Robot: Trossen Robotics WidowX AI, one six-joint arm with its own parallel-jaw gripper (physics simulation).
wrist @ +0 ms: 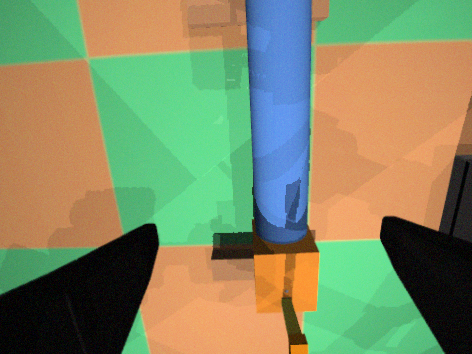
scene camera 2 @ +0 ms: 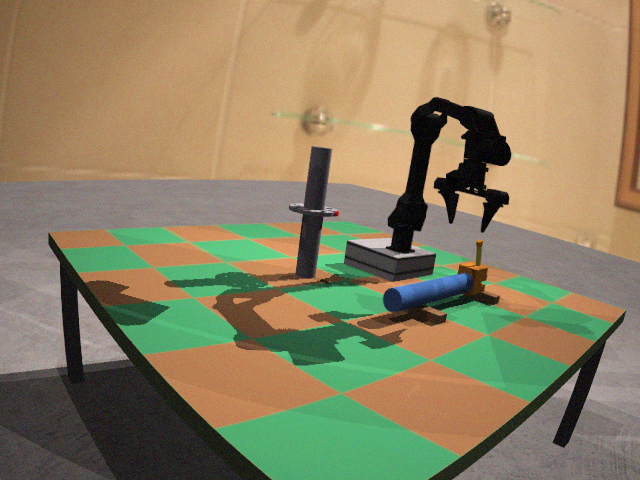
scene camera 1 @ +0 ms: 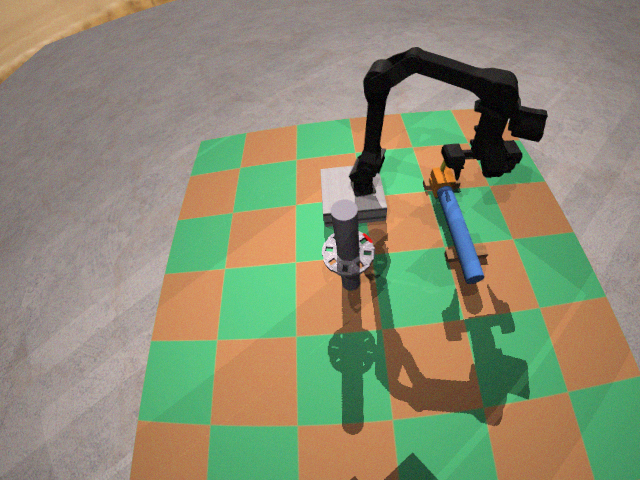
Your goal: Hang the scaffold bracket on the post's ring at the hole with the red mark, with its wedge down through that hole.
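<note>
The scaffold bracket has a blue tube (scene camera 1: 462, 237) (scene camera 2: 429, 292) (wrist: 281, 125) lying level and an orange head (scene camera 1: 442, 178) (scene camera 2: 471, 273) (wrist: 287, 282) at one end. Its thin wedge (scene camera 1: 444, 167) (scene camera 2: 479, 253) (wrist: 293, 320) stands up from the head. My gripper (scene camera 2: 467, 226) (wrist: 268, 230) is wide open and empty, pointing down above the head end; the fingertips are clear of the bracket. The grey post (scene camera 1: 346, 232) (scene camera 2: 310, 242) stands upright and carries a pale ring (scene camera 1: 338, 268) (scene camera 2: 325, 211) with holes. The red mark (scene camera 1: 367, 238) (scene camera 2: 336, 213) is on the ring's rim, on the side towards the arm's base.
Brown supports (scene camera 1: 452, 255) (scene camera 2: 433, 315) (wrist: 232, 246) lie under the bracket, one near each end. The arm's grey base block (scene camera 1: 330, 191) (scene camera 2: 390, 255) stands between the post and the bracket, farther back in the first scene view. All stand on a green and orange checkered table (scene camera 1: 258, 304) (scene camera 2: 361, 439).
</note>
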